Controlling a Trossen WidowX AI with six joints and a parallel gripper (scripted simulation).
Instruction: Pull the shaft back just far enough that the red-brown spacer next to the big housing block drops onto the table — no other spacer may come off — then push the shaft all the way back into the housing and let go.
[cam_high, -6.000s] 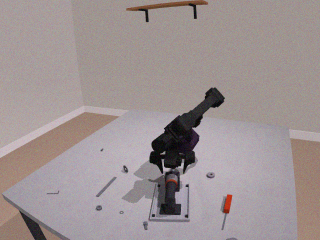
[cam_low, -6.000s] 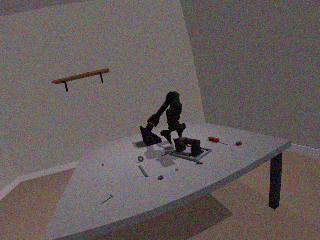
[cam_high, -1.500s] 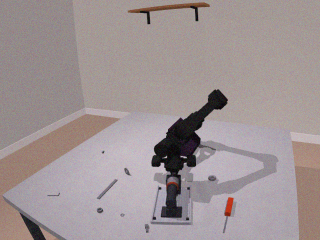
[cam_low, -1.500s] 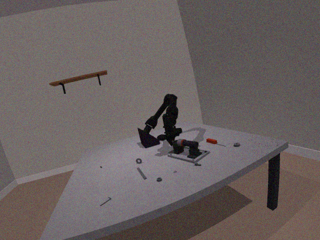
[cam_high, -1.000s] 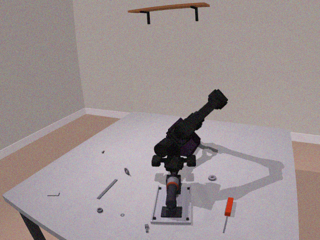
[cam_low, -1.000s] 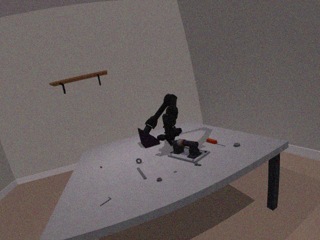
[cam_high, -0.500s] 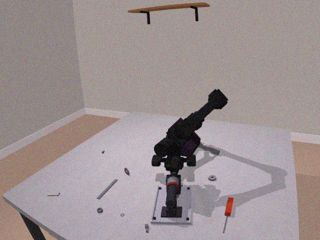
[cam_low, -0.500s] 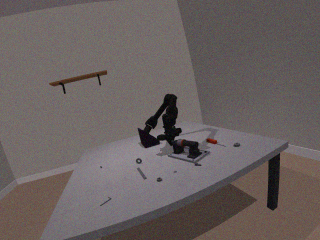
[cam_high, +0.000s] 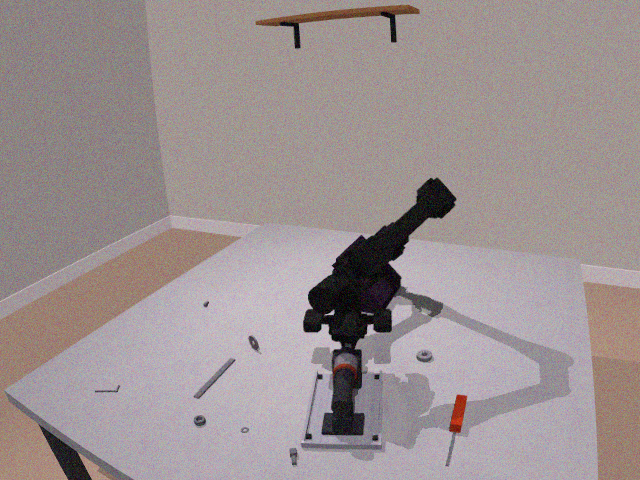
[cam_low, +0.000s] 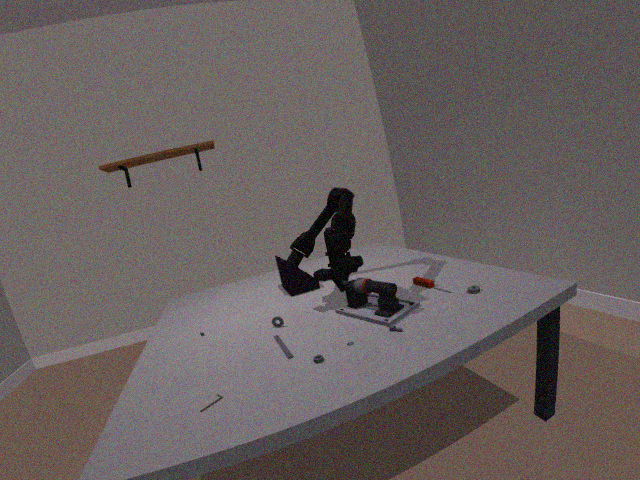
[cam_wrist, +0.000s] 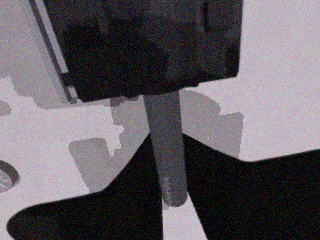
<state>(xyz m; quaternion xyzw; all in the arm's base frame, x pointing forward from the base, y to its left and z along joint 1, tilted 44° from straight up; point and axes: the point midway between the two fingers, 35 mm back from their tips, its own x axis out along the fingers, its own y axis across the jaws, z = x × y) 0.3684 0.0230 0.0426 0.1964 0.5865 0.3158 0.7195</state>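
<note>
Right now the grey shaft is 7 cm ahead of my gripper tip, 2 cm to the left of it and 3 cm above it. Round my gripper tip: flat metal bar (13 cm ahead, 29 cm to the right, 4 cm below); then small bolt (30 cm ahead, 2 cm to the right, 4 cm below); then light grey spacer (10 cm ahead, 2 cm to the left, 3 cm above).
</note>
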